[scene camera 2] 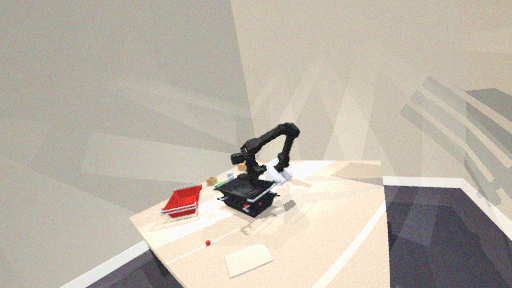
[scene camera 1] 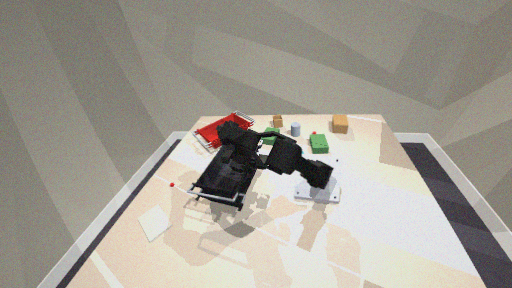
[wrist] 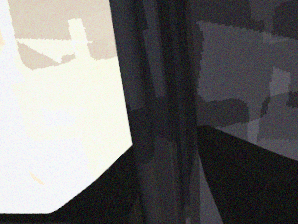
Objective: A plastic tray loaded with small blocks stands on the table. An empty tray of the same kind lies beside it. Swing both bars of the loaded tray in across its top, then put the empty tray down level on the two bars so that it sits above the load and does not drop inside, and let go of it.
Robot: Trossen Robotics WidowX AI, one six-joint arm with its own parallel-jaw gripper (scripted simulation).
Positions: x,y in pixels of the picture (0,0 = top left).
Labels:
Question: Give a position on a white sheet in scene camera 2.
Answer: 249,258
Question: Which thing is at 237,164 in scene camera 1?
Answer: My gripper.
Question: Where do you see a white sheet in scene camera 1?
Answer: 154,222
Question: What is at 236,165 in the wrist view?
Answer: My gripper.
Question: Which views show the black tray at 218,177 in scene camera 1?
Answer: Scene camera 2, scene camera 1 and the wrist view: all of them.

